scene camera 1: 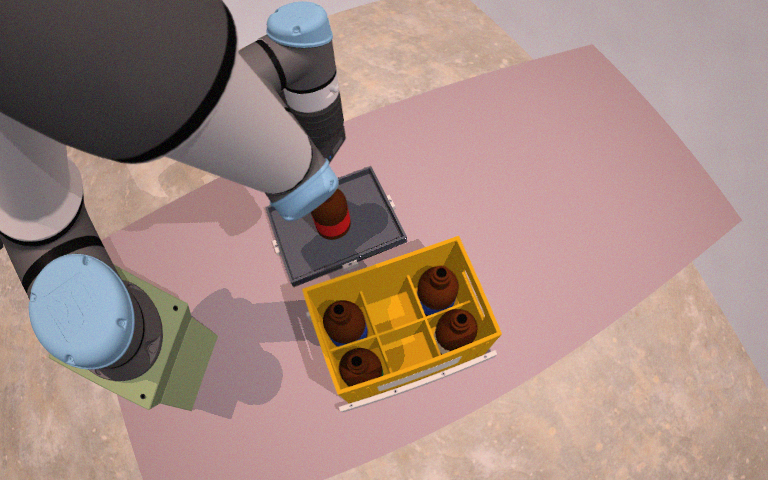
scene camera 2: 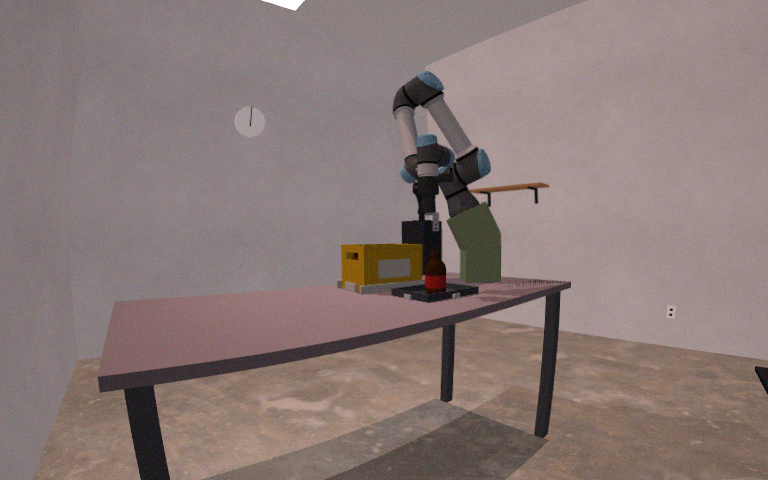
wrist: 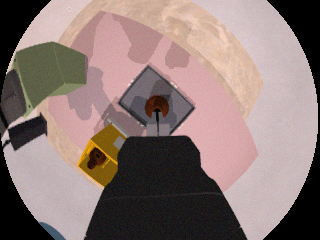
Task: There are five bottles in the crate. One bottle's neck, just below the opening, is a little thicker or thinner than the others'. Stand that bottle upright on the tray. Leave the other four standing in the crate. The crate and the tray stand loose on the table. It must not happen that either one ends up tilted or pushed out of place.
In view: my gripper (scene camera 1: 317,166), a yellow crate (scene camera 1: 387,288), a dark tray (scene camera 1: 375,228), a bottle (scene camera 1: 332,220), a bottle (scene camera 1: 455,328), a bottle (scene camera 1: 437,291), a bottle (scene camera 1: 354,368) and a bottle (scene camera 1: 347,326).
The yellow crate shows as well in scene camera 2 (scene camera 2: 377,263) and in the wrist view (wrist: 109,140). The dark tray also shows in scene camera 2 (scene camera 2: 464,290) and in the wrist view (wrist: 149,82). My gripper shows as well in the wrist view (wrist: 157,118).
